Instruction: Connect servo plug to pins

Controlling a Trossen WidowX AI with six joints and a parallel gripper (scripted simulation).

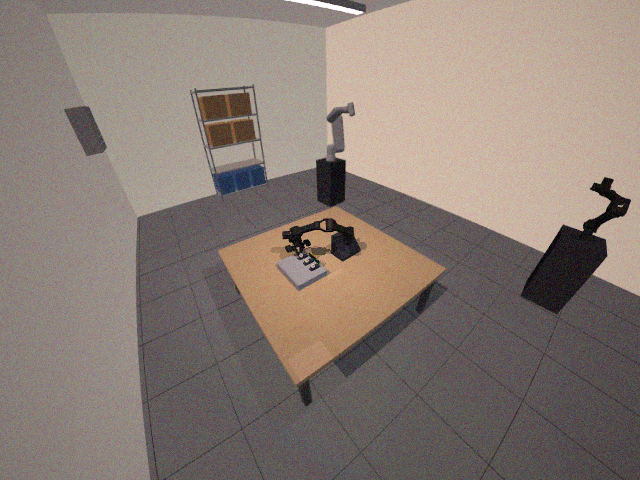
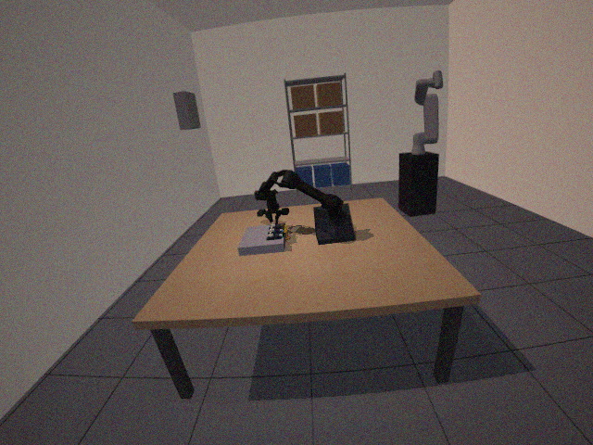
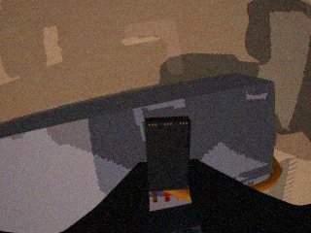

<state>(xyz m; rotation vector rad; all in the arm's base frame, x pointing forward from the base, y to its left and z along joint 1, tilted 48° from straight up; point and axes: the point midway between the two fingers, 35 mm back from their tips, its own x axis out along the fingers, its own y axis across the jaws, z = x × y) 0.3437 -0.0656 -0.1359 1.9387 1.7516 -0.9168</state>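
Right now my gripper tip is 16 cm to the right of the blue band, 5 cm past it and 2 cm below it. From my gripper tip the other things lie so: grey printed holder: 11 cm to the left, 11 cm ahead, 3 cm below.
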